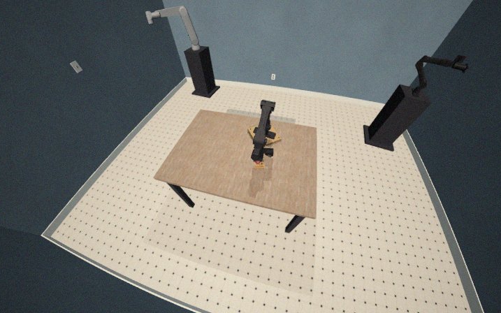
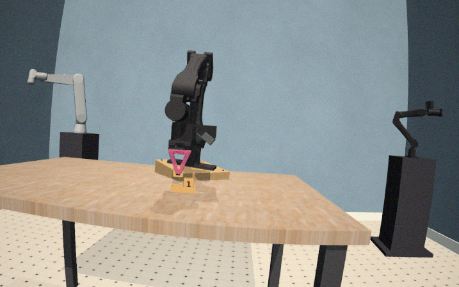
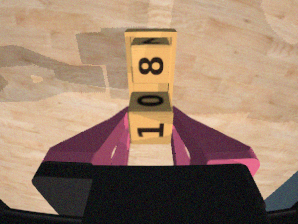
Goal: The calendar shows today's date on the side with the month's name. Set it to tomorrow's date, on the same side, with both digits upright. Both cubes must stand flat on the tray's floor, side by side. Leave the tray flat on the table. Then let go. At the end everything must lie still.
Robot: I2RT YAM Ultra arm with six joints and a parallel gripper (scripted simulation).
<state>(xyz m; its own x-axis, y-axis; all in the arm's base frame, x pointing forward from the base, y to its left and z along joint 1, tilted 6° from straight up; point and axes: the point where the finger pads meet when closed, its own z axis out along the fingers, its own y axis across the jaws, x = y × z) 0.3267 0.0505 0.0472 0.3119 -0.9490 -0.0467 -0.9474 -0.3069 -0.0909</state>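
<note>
The digit cube is right at my hand. Also, from my hand: tan tray: 5 cm below, 2 cm to the left, 1 cm behind.
</note>
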